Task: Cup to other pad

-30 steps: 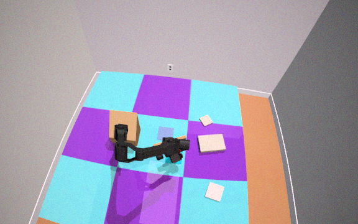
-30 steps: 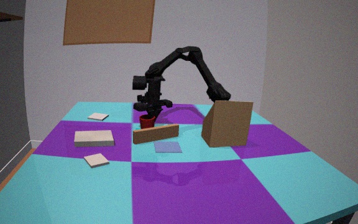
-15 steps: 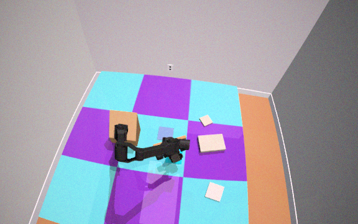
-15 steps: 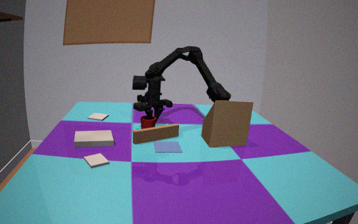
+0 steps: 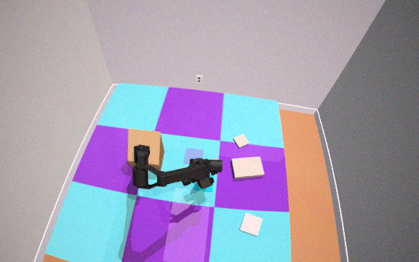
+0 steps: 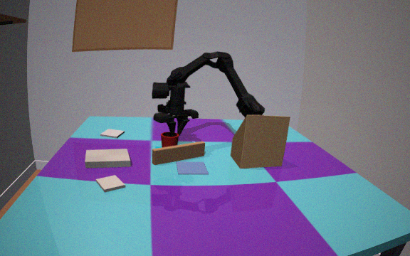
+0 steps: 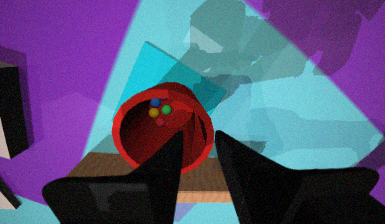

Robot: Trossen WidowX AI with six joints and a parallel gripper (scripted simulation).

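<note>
My gripper tip is now 30 mm short of the red cup, 30 mm above it and 10 mm to the right of it. Also, from my gripper tip: teal pad (70 mm below, 30 mm ahead, 20 mm to the left); yellow marble (50 mm below, 40 mm ahead, 20 mm to the left); red marble (50 mm below, 30 mm to the left, 30 mm ahead).
</note>
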